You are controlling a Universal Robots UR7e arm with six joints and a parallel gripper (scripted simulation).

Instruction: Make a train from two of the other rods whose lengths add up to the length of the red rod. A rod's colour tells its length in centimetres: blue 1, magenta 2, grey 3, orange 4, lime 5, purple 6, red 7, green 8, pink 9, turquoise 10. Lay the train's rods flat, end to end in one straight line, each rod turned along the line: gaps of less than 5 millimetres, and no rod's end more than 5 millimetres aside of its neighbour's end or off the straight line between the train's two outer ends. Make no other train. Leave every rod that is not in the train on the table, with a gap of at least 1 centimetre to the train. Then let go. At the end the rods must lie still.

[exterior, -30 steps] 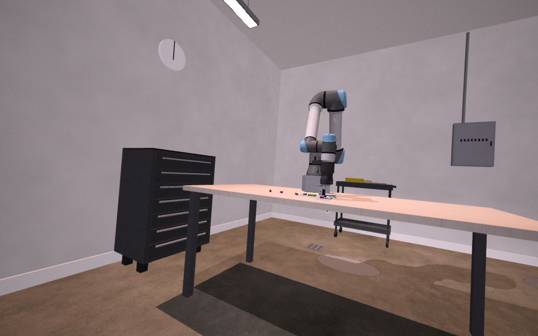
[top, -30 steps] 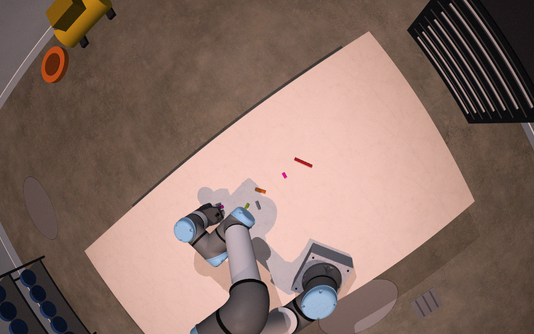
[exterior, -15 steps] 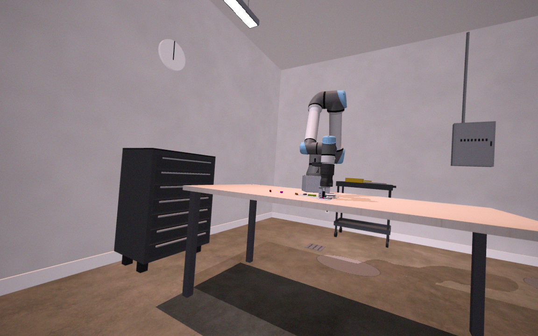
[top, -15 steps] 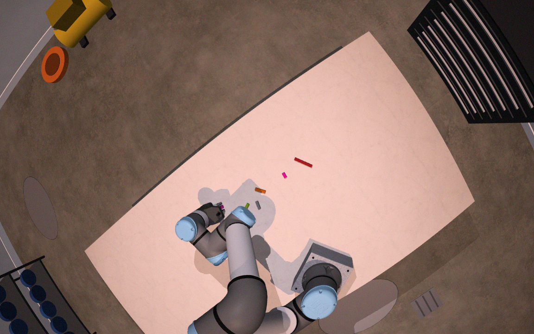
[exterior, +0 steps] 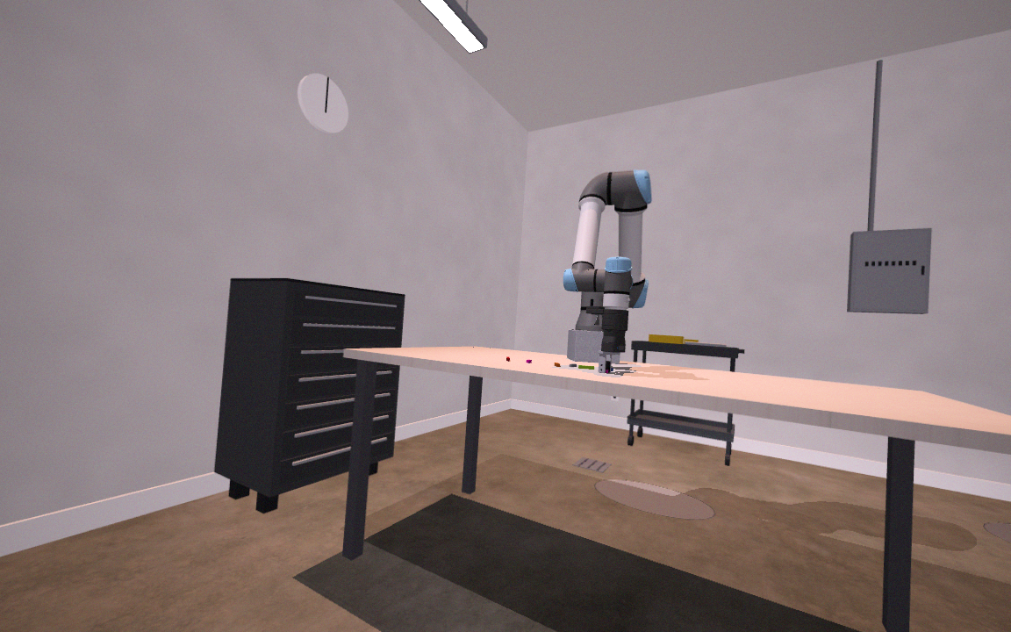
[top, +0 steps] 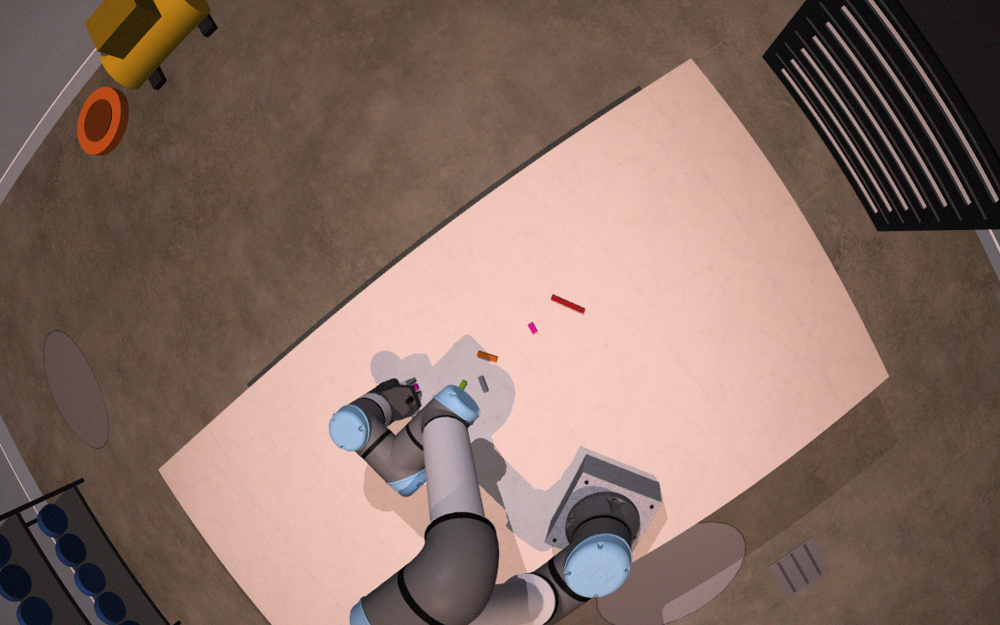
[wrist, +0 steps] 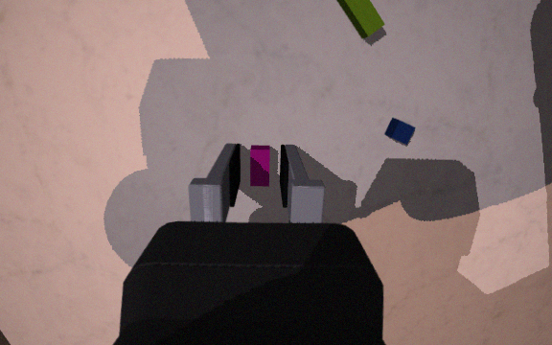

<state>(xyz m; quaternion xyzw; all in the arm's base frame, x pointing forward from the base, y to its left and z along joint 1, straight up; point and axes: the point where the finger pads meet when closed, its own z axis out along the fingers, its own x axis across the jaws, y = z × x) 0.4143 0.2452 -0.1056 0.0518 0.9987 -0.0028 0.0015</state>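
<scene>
Right now the grey rod is 140 mm to the right of my hand, 60 mm behind it and 10 mm below it. The rest, counted from my hand: blue rod 80 mm behind, 10 mm to the right, 10 mm below; orange rod 170 mm to the right, 10 mm below, 10 mm behind; lime rod 90 mm to the right, 50 mm behind, 10 mm below.
</scene>
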